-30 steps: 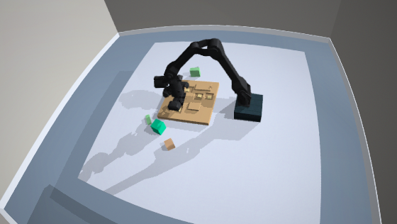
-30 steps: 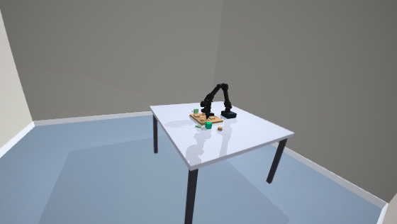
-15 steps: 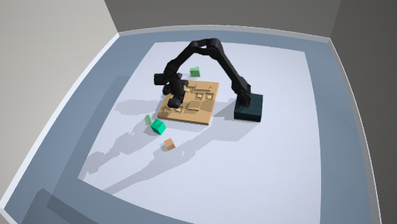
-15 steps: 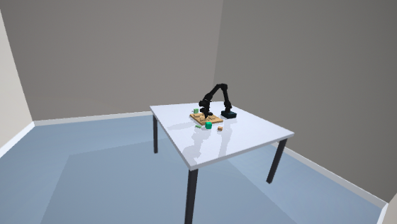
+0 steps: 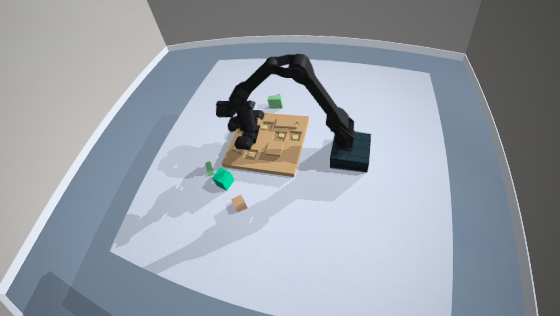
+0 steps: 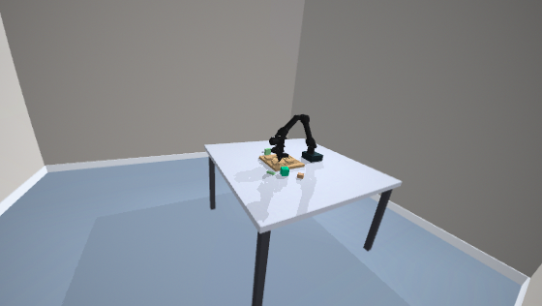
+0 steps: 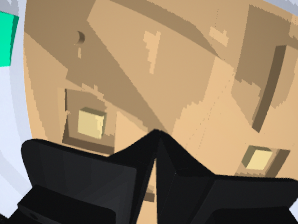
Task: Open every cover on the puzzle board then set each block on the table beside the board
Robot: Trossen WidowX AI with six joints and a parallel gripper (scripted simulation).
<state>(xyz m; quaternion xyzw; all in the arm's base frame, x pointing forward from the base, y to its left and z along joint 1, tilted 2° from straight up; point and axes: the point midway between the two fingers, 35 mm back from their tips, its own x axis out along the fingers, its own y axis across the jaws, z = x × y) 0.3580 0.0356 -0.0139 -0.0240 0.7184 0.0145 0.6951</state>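
My gripper tip is 5 cm to the left of the tan puzzle board and 4 cm past it. Also, from my gripper tip: tan cube: 27 cm to the left, 4 cm behind, 1 cm below; light green bar: 15 cm to the left, 15 cm ahead, 2 cm below; green cube: 19 cm to the left, 6 cm ahead.
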